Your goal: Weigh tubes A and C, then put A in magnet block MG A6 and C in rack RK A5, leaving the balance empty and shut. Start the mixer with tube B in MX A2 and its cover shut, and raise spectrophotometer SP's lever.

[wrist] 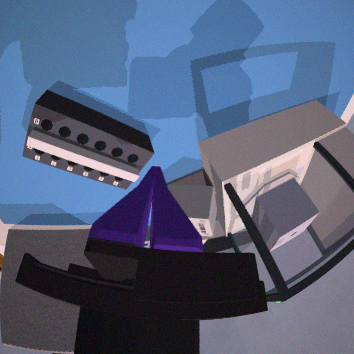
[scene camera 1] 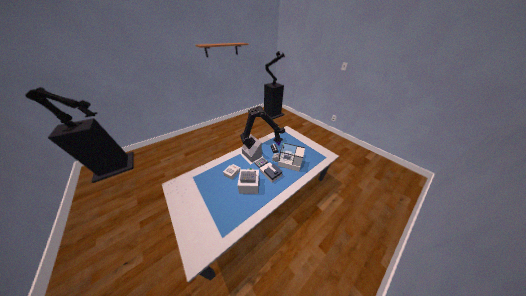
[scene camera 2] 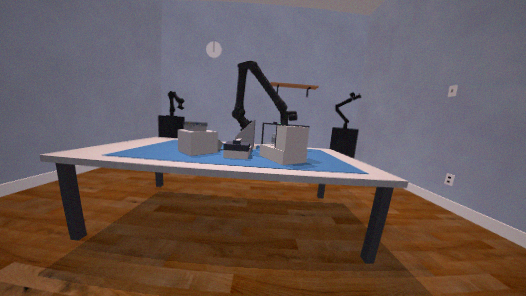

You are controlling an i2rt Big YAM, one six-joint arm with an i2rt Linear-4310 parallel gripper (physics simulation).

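Places are measured from the arm's base along level axes (x ahead, y right, z down), in metres.
Where they show: gripper, fingertip midpoint: (wrist: pixel 155 171) (scene camera 1: pixel 279 145); arm's base, origin of the base link: (wrist: pixel 52 320) (scene camera 1: pixel 250 143) (scene camera 2: pixel 247 126).
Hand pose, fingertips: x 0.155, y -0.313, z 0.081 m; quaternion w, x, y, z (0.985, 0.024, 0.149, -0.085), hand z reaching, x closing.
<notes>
Each offset is from my fingertips to the centre of the thing. "*": to the spot under its first point. Level surfaces: height alone.
My gripper (scene camera 1: pixel 278 144) (wrist: pixel 155 171) has purple fingers, shut with nothing between them, over the gap between the magnet block and the balance. The dark magnet block @(dz +0.065, dx -0.056, dy +0.027 m) (scene camera 1: pixel 274 148) (wrist: pixel 82 132) has two rows of holes and a white strip; no tube shows in it. The balance @(dz -0.022, dx +0.199, dy +0.053 m) (scene camera 1: pixel 297 162) (scene camera 2: pixel 292 145) (wrist: pixel 270 131) is a white box with a black-framed clear chamber; a grey block (wrist: pixel 286 207) is inside. In scene camera 2 the balance hides my fingertips. A small rack @(* dz +0.037, dx +0.084, dy +0.312 m) (scene camera 1: pixel 261 162) lies near the arm's base. Tubes A, B and C cannot be made out.
A white box with a grey block on top (scene camera 1: pixel 248 184) (scene camera 2: pixel 198 142), a dark-topped device @(dz +0.038, dx +0.225, dy +0.303 m) (scene camera 1: pixel 272 171) (scene camera 2: pixel 237 150) and a small white box @(dz +0.054, dx -0.016, dy +0.635 m) (scene camera 1: pixel 231 171) stand on the blue mat @(dz +0.089 m) (scene camera 1: pixel 225 215). A small grey device @(* dz +0.041, dx +0.087, dy +0.088 m) (wrist: pixel 192 200) sits beside the balance.
</notes>
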